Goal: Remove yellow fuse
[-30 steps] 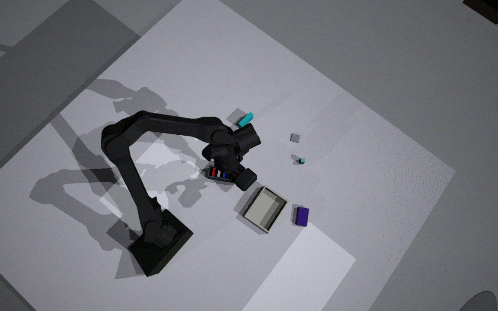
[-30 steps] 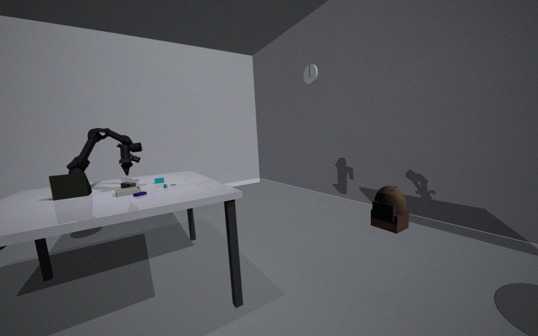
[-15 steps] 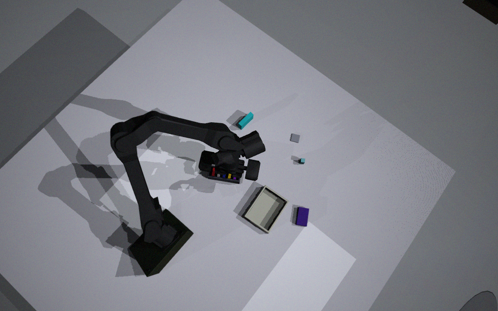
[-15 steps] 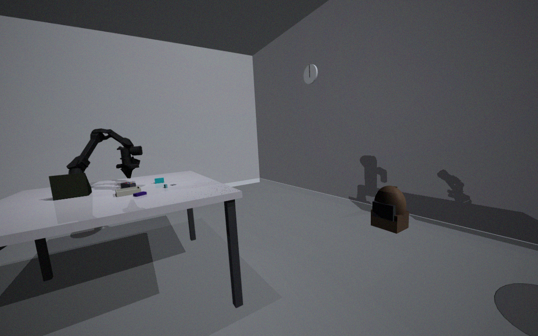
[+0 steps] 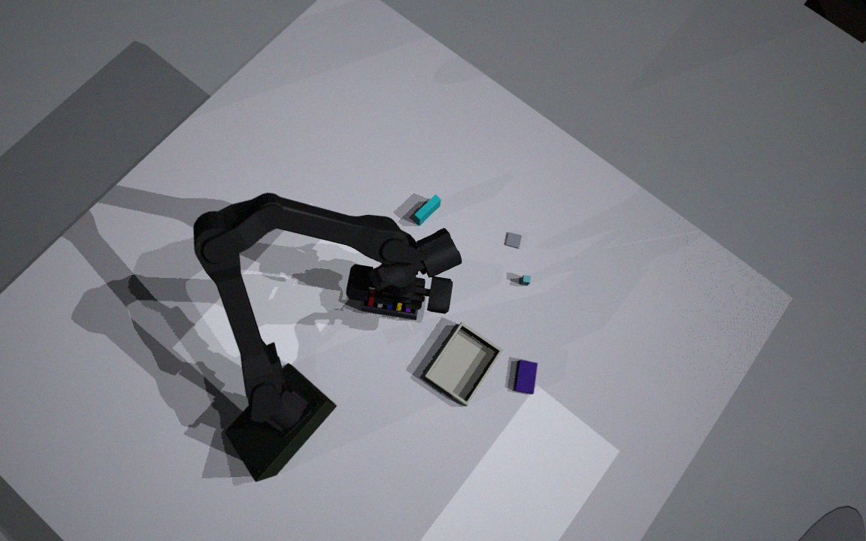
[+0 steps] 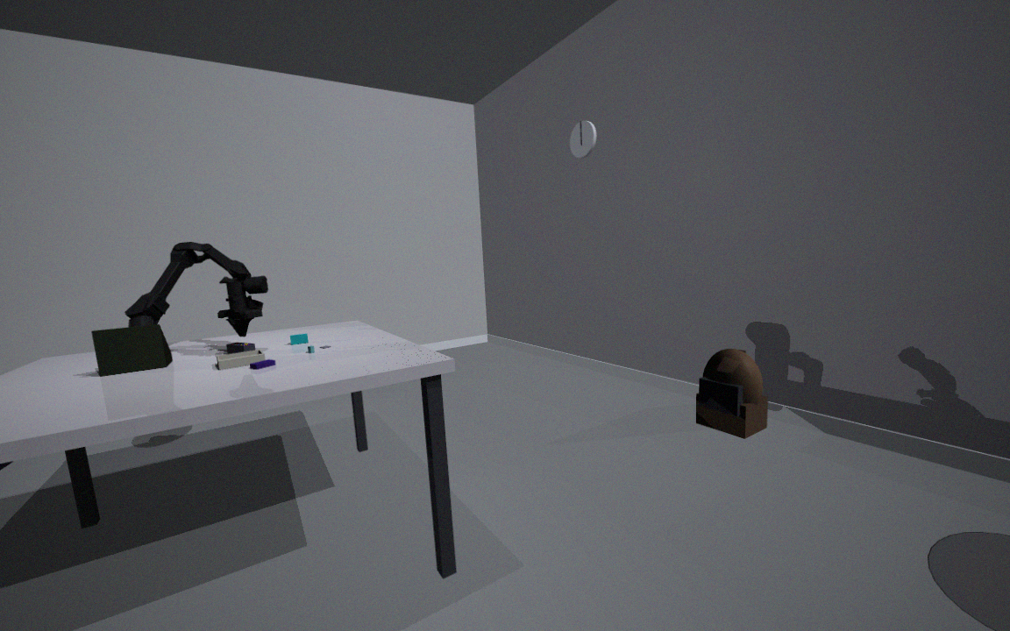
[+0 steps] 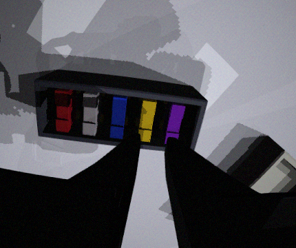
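Right now the yellow fuse is 4 cm below my gripper tip. Also, from my gripper tip: cyan bar 18 cm ahead, 11 cm to the left, 5 cm below; then beige tray 17 cm to the right, 7 cm below, 1 cm ahead; then small cyan cube 23 cm ahead, 14 cm to the right, 6 cm below.
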